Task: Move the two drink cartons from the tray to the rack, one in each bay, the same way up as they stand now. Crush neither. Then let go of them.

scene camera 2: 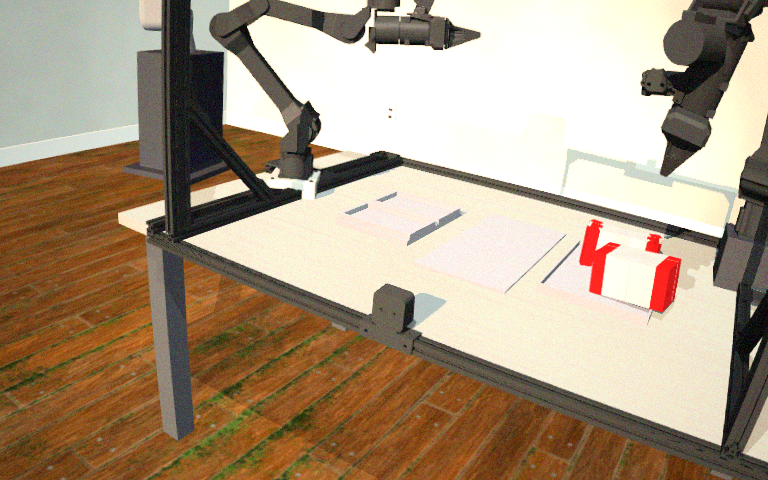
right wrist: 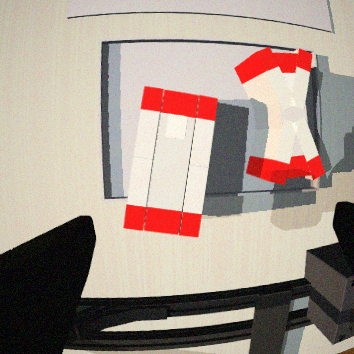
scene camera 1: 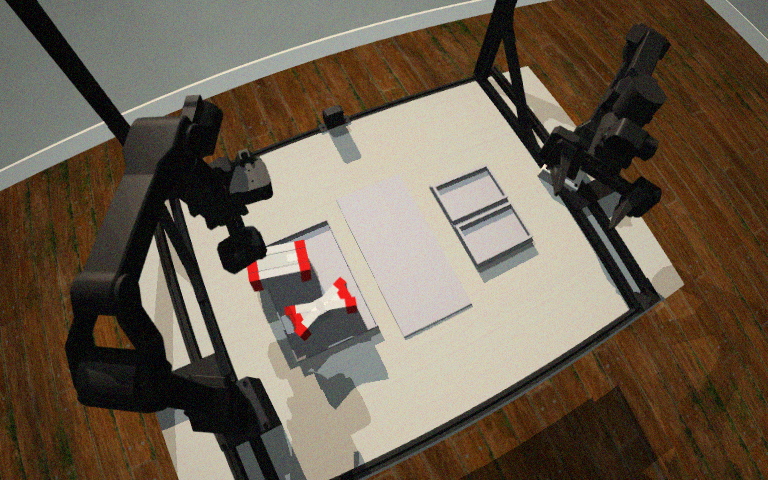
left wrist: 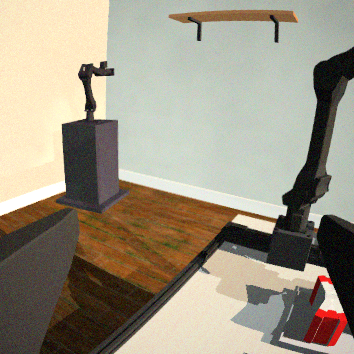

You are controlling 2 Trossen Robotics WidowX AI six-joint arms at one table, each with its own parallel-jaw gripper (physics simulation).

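Frame: origin at the left arm's base, x right, y ahead, z up, level; metres.
Where they show: left gripper, fingertip midpoint: (scene camera 2: 477, 34) (scene camera 1: 584, 211) (left wrist: 203, 225); right gripper, fingertip midpoint: (scene camera 2: 666, 165) (right wrist: 218, 222); left arm's base at its link origin: (scene camera 2: 294, 175); right arm's base at its link origin: (scene camera 2: 754, 236) (scene camera 1: 234, 413) (left wrist: 294, 225).
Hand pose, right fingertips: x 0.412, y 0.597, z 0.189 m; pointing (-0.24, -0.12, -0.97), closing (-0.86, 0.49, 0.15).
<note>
Things, the pixels of their centre, and the offset from my right fingertips. "spot": a spot on its surface instead.
- straight-sided white carton with red ends, body centre: (right wrist: 167, 162) (scene camera 2: 634, 275) (scene camera 1: 278, 266) dz -0.179, dx -0.001, dy -0.007 m
- tray at the middle of its body: (right wrist: 217, 115) (scene camera 2: 608, 277) (scene camera 1: 312, 287) (left wrist: 347, 327) dz -0.217, dx -0.075, dy -0.016 m
- second white-and-red carton at the middle of its body: (right wrist: 278, 115) (scene camera 2: 620, 250) (scene camera 1: 322, 310) (left wrist: 326, 309) dz -0.185, dx -0.124, dy +0.015 m
- two-bay rack at the middle of its body: (scene camera 2: 401, 215) (scene camera 1: 481, 212) dz -0.215, dx -0.288, dy -0.367 m
- small dark camera block at a spot on its surface: (scene camera 2: 393, 308) (scene camera 1: 328, 112) spot: dz -0.188, dx +0.150, dy -0.384 m
A straight-sided white carton with red ends (scene camera 1: 280, 261) (scene camera 2: 629, 278) (right wrist: 172, 160) lies in the tray (scene camera 1: 335, 249) (right wrist: 165, 65), one end reaching past the rim in the right wrist view. A second white-and-red carton (scene camera 1: 321, 305) (scene camera 2: 590, 243) (left wrist: 325, 327) (right wrist: 294, 114), narrow at its waist and flared at its ends, lies beside it. The two-bay rack (scene camera 1: 481, 212) (scene camera 2: 373, 230) holds no carton. My right gripper (scene camera 1: 242, 255) (scene camera 2: 668, 168) (right wrist: 218, 222) is open and empty, above the straight carton's outer end. My left gripper (scene camera 1: 586, 206) (scene camera 2: 476, 35) (left wrist: 203, 225) is open and empty, high and away from the cartons.
A flat pale slab (scene camera 1: 404, 257) (scene camera 2: 491, 253) lies between tray and rack. A small dark camera block (scene camera 1: 334, 116) (scene camera 2: 393, 308) stands at one table edge. Dark frame rails border the table, with posts at the sides.
</note>
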